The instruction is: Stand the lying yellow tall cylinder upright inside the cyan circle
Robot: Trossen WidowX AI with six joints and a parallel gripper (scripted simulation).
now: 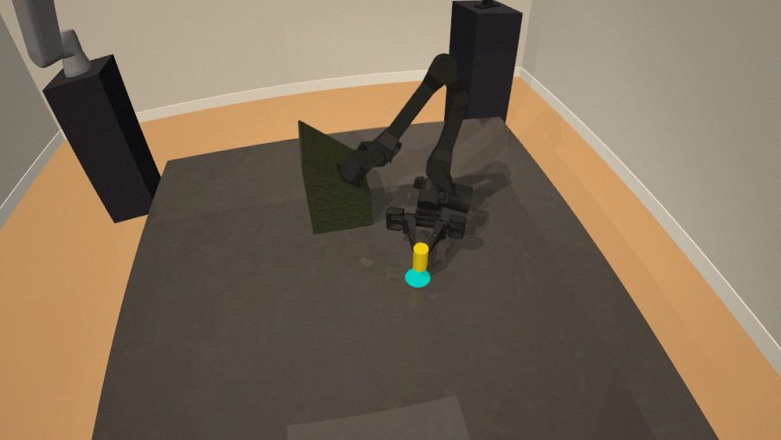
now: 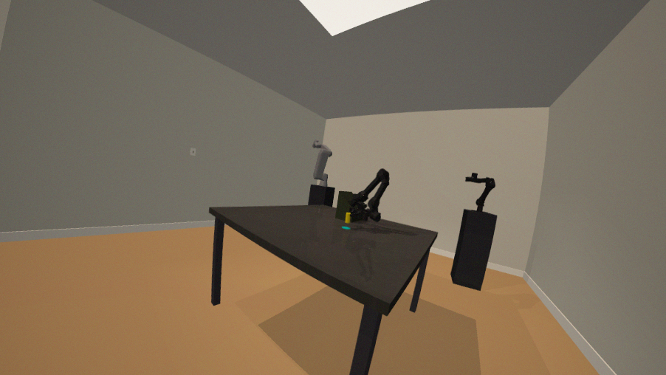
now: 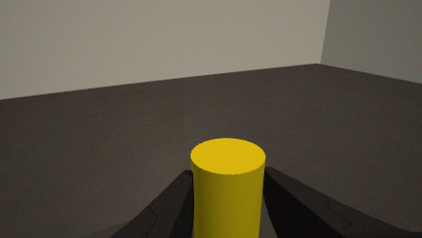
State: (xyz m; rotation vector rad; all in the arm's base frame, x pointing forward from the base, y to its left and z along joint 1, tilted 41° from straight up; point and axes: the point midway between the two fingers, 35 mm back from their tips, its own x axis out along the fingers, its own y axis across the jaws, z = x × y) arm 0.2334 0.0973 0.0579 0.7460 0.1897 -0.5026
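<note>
Now: the cyan circle 9 cm below my gripper tip. Round my gripper tip: yellow tall cylinder: 2 cm below.
</note>
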